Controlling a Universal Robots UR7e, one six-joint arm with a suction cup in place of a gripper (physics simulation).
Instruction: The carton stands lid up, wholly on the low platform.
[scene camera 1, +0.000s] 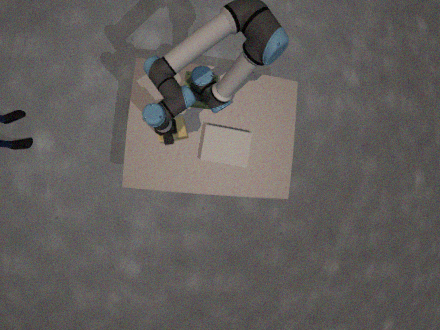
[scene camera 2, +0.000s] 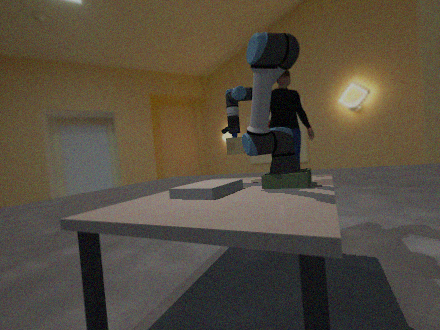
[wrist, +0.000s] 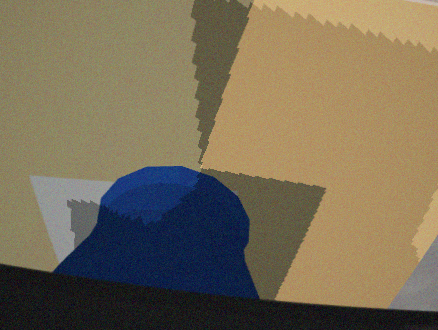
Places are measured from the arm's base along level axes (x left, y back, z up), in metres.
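Pixels of known places: hand, its tool point: (wrist: 180, 200); arm's base, origin of its link: (scene camera 2: 284, 172).
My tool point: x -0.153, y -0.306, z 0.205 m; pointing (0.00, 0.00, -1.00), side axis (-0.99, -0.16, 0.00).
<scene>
Ahead of a thing's pixels: the offset from my tool point to its top centre. Level surfaces: height alone.
The tan and olive carton @[dx +0.008, dy +0.004, dz +0.013 m] (scene camera 1: 181, 128) (scene camera 2: 234, 146) (wrist: 320, 115) hangs level in the air above the left part of the table in scene camera 1. My gripper's blue suction cup (scene camera 2: 234, 135) (wrist: 175, 230) is on the carton's upper face, which carries a pale grey patch beside the cup in the wrist view. Whether this face is the lid I cannot tell. In scene camera 1 the arm hides the cup and part of the carton. The low platform @[dx +0.335, dy -0.056, dz -0.228 m] (scene camera 1: 226, 146) (scene camera 2: 206, 190), a flat pale slab, lies on the table to the right of the carton in scene camera 1, apart from it.
The table @[dz -0.276 m] (scene camera 1: 210, 182) (scene camera 2: 250, 220) carries the platform and the arm's green base (scene camera 1: 198, 105) (scene camera 2: 287, 180), behind the platform in scene camera 2. The arm's elbow stands high over the base. A person (scene camera 2: 285, 107) stands beyond the table.
</scene>
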